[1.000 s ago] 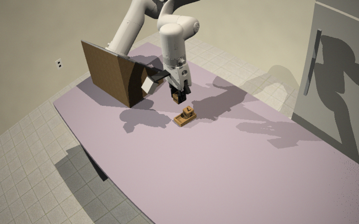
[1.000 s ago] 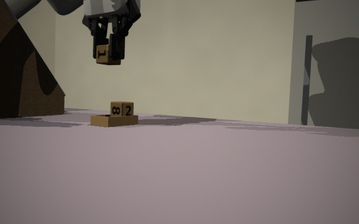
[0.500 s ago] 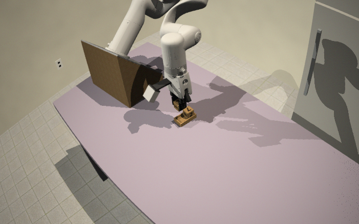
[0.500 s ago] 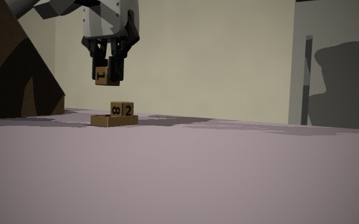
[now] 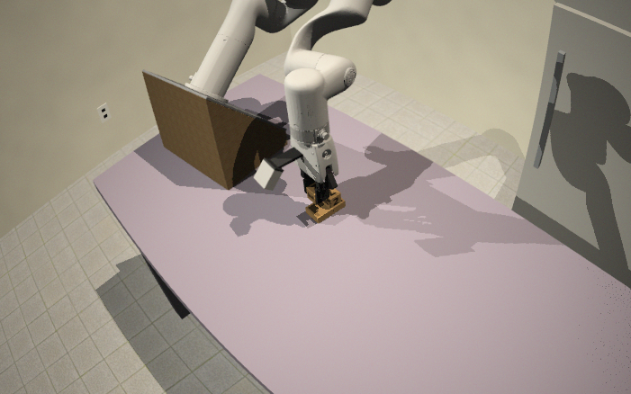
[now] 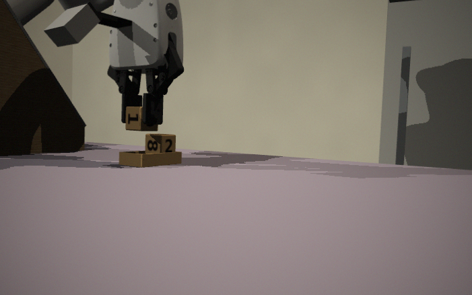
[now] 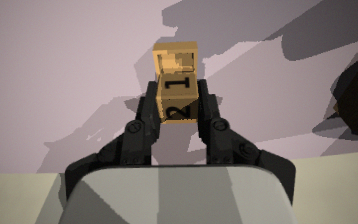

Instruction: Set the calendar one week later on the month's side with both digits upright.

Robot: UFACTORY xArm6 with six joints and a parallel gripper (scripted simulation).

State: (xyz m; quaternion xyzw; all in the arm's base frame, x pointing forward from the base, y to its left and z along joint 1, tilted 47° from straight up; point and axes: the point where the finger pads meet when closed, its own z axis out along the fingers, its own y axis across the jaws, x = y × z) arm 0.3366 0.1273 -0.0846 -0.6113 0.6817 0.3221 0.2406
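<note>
The cube is 1 cm below my hand. Round my hand: wooden calendar tray: 7 cm below, 2 cm to the left.
</note>
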